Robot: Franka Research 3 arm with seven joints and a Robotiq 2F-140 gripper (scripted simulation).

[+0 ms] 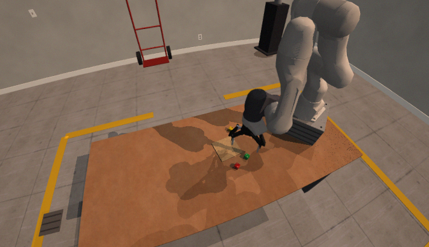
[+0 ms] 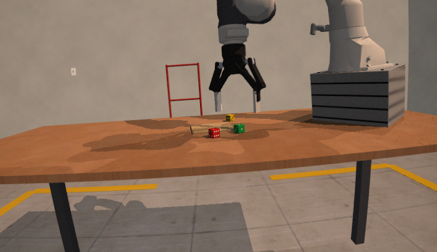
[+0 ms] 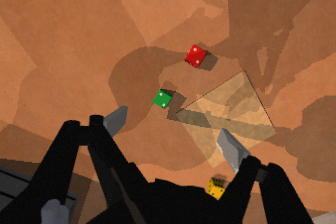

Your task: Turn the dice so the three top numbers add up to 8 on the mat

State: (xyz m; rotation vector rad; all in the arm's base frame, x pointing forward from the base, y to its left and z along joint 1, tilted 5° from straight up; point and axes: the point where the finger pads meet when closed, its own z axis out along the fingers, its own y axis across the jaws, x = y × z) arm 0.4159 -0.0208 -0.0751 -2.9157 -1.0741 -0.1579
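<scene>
My gripper is now 1 cm short of the green die, 4 cm to the right of it and 6 cm above it. From my hand the other things lie so: red die: 9 cm ahead, 6 cm to the left, 6 cm below; then tan mat: 7 cm ahead, 7 cm to the right, 7 cm below; then yellow die: 2 cm behind, 18 cm to the right, 6 cm below.
</scene>
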